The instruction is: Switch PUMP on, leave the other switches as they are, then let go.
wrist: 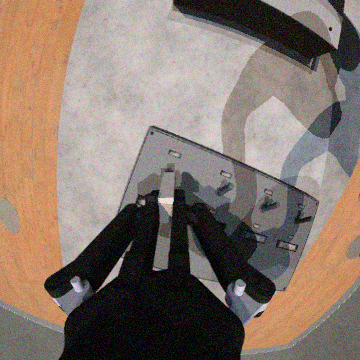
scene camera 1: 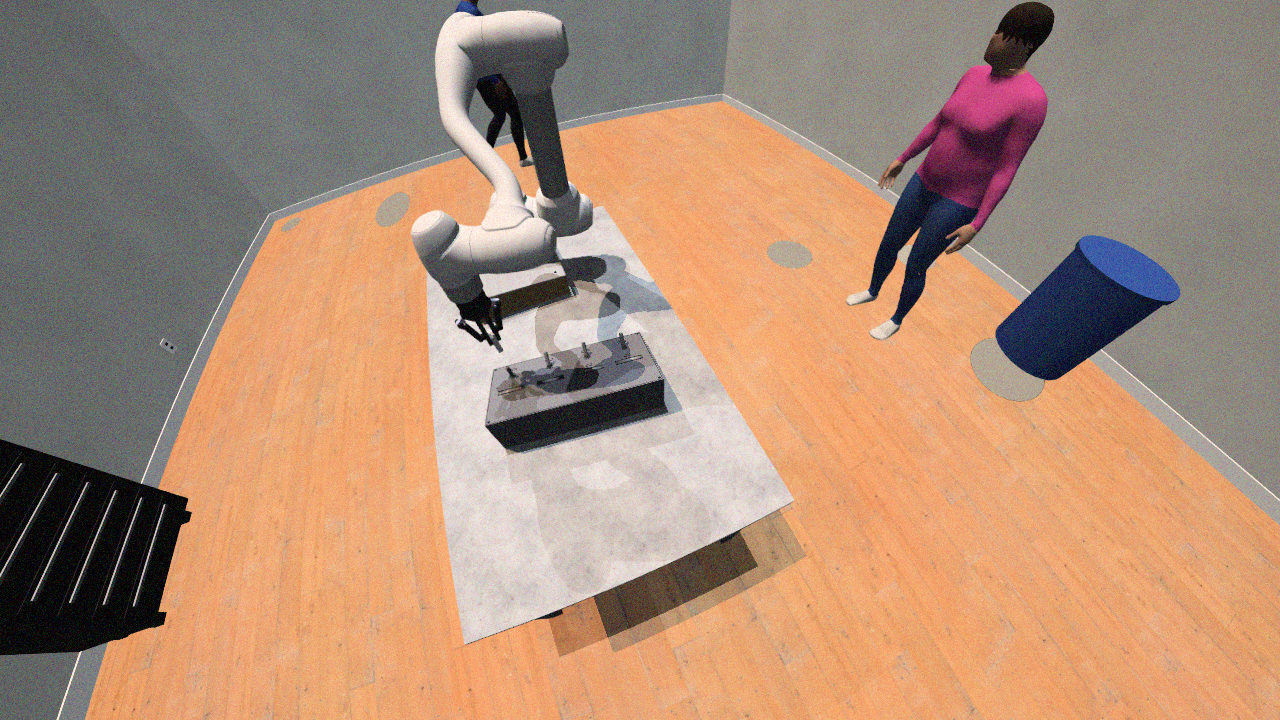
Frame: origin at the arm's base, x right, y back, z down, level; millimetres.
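Where they show: gripper, fingertip midpoint: [wrist: 169, 182] [scene camera 1: 499, 348].
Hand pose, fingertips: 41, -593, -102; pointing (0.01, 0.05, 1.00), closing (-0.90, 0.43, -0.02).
Note:
Things, the pixels of their top centre, and the offset from my fingertips, as dx, dy, dz. "pt": a spot on its surface instead. Level surfaces: height alone.
- left end at a spot on its surface: [scene camera 1: 511, 371] pt -7, -23, +87
- right end at a spot on its surface: [scene camera 1: 622, 340] pt -360, +6, +89
- pale table at its surface level: dz +199
A grey switch panel box [scene camera 1: 577, 413] [wrist: 200, 162] stands on the table. Four small levers stand in a row on its top: one at the left end [scene camera 1: 511, 371], two in the middle [scene camera 1: 548, 360] [wrist: 225, 188] [scene camera 1: 585, 350] [wrist: 269, 204], and one at the right end [scene camera 1: 622, 340] [wrist: 302, 217]. The labels are too small or blurred to read, so I cannot tell which switch is PUMP. My gripper [scene camera 1: 497, 344] [wrist: 169, 182] is shut and empty. It is raised above the table near the panel's left end, apart from the levers. In the wrist view its fingers cover much of the left-end switch.
Another low box [scene camera 1: 537, 293] [wrist: 260, 27] lies behind the panel on the pale table [scene camera 1: 617, 537] [wrist: 110, 75]. A person in pink [scene camera 1: 980, 134] and a blue barrel [scene camera 1: 1074, 313] stand right of the table. Another person [scene camera 1: 503, 111] is behind the arm.

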